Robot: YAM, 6 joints.
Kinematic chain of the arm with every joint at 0, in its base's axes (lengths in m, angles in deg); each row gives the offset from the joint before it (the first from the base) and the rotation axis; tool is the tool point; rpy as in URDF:
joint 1: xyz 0 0 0.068 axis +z
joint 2: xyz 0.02 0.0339 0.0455 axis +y
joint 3: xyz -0.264 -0.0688 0 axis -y
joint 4: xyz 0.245 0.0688 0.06 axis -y
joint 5: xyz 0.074 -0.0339 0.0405 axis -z
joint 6: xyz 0.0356 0 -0.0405 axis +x
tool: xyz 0 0 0 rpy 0 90 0
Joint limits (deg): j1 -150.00..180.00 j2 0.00..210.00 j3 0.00..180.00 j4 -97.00..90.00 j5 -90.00..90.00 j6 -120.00..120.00
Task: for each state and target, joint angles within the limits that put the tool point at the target. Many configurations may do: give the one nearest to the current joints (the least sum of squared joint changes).
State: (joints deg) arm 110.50 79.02 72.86 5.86 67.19 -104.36
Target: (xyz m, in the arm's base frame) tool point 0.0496 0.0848 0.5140
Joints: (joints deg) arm 80.10 45.13 73.19 4.67 74.36 -104.36
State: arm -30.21 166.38 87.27 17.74 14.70 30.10
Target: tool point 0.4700 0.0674 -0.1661
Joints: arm 8.99 174.43 100.73 20.77 11.09 30.10
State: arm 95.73 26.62 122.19 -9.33 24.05 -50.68
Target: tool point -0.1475 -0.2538 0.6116
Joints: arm 57.69 36.02 133.34 -2.46 18.02 -50.68
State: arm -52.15 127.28 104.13 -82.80 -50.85 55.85
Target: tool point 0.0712 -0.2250 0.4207
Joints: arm -78.89 86.22 105.94 -97.00 -48.08 55.85
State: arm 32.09 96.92 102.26 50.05 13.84 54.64
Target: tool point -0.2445 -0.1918 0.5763
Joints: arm 36.35 37.62 119.73 69.94 15.56 54.64
